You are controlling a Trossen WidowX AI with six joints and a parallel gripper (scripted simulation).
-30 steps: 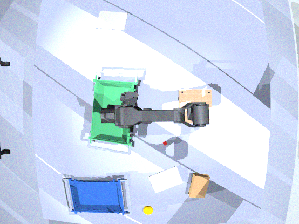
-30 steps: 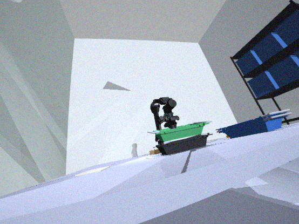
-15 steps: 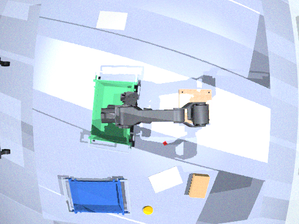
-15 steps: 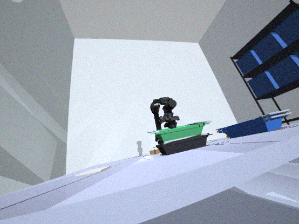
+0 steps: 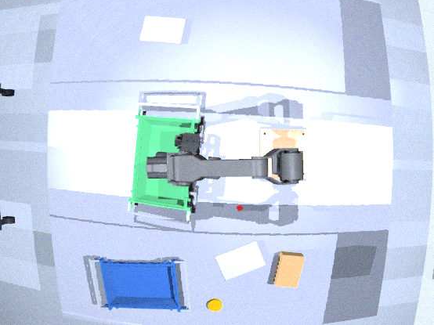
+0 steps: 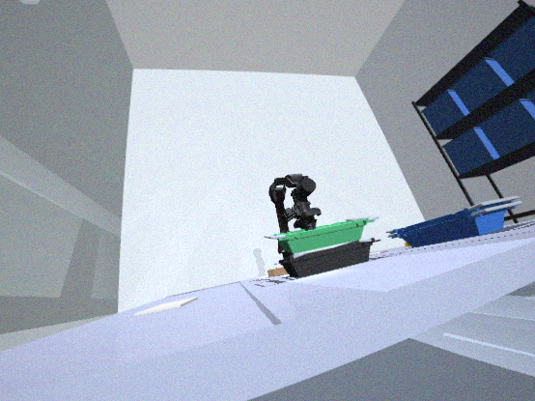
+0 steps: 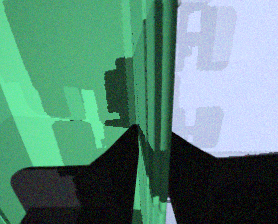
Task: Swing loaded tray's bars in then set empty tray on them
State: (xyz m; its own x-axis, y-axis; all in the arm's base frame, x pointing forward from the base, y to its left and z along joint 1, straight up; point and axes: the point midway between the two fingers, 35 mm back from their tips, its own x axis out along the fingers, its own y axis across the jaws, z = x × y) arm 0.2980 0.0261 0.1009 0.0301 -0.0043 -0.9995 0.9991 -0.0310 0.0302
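Now: the green tray 80 mm ahead of my gripper tip and 20 mm above it. Also, from my gripper tip: yellow disc 510 mm to the left, 110 mm behind, 90 mm below; red block 170 mm behind, 140 mm to the left, 100 mm below; tan box 360 mm behind, 350 mm to the left, 70 mm below.
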